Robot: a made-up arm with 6 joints.
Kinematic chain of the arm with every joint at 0, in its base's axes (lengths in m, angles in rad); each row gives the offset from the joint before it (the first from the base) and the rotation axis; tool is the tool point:
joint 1: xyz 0 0 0.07 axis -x
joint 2: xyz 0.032 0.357 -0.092 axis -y
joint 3: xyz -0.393 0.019 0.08 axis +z
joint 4: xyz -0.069 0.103 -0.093 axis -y
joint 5: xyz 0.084 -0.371 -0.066 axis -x
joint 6: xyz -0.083 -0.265 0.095 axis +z
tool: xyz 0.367 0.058 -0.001
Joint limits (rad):
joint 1: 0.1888..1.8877
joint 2: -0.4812..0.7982
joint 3: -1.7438..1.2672
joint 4: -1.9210..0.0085
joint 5: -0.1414..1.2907
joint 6: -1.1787..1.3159
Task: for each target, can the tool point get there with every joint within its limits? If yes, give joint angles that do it. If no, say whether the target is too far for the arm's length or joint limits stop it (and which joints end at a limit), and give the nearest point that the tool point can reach.
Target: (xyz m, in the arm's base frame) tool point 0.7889 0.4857 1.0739
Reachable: no: joint limits stop it (at a limit: joint 1, joint 2, joint 4, joint 6) | nearest point 0.2504 0.3758 0.3681 | short by 0.895 m
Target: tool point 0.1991 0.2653 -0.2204
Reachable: yes | joints 1.0946 0.1885 0.8808 -0.4789 0.9537 -0.6981
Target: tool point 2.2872 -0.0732 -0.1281
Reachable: no: too far | nearest point 0.5063 -0.0683 -0.1148 | short by 1.781 m
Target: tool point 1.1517 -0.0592 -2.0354
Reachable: no: too far | nearest point 0.3242 -0.0195 -0.6230 | short by 1.637 m
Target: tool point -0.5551 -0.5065 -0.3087
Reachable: yes | joints 0.7464 0.2662 -0.7062 -1.3570 0.1421 -0.3189
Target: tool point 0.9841 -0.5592 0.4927
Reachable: no: joint limits stop it (at a limit: joint 1, joint 3, joint 5, joint 6) | nearest point 0.4152 -0.3114 0.1532 | short by 0.707 m
